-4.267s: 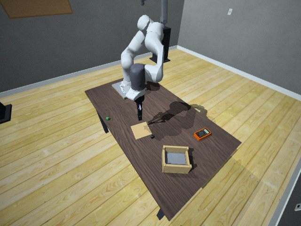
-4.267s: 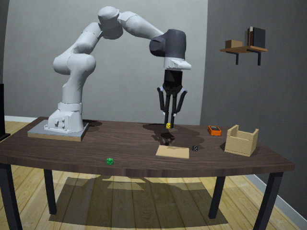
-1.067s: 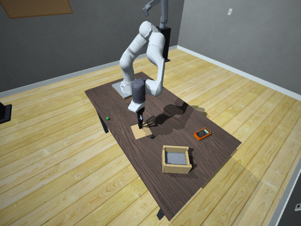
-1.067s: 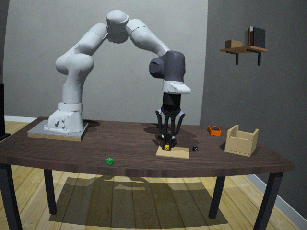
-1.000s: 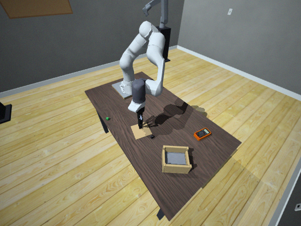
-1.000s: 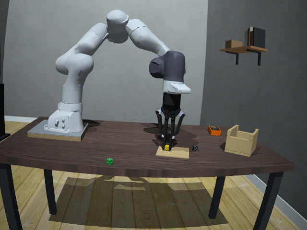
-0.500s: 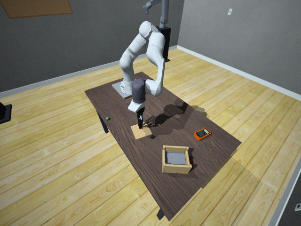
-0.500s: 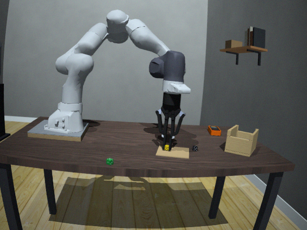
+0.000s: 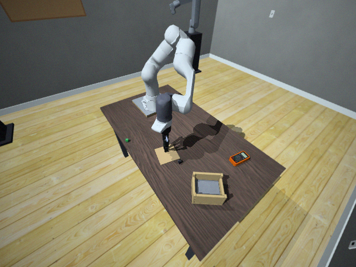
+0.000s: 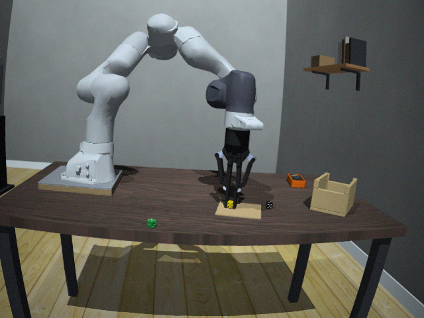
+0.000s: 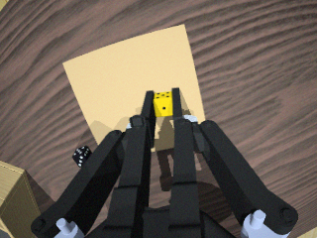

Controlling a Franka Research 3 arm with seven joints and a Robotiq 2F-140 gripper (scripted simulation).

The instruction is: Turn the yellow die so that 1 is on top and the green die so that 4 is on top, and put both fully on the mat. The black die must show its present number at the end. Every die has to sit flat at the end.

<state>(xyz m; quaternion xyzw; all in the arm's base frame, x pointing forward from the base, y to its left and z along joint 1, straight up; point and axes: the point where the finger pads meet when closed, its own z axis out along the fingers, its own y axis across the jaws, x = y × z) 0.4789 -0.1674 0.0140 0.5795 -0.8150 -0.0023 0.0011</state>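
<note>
Now: hand 3 cm above the yellow die. Round my hand: black die 13 cm ahead, 2 cm to the left, 3 cm below; then tan mat 3 cm ahead, 1 cm to the right, 4 cm below; then green die 24 cm behind, 19 cm to the right, 3 cm below.
</note>
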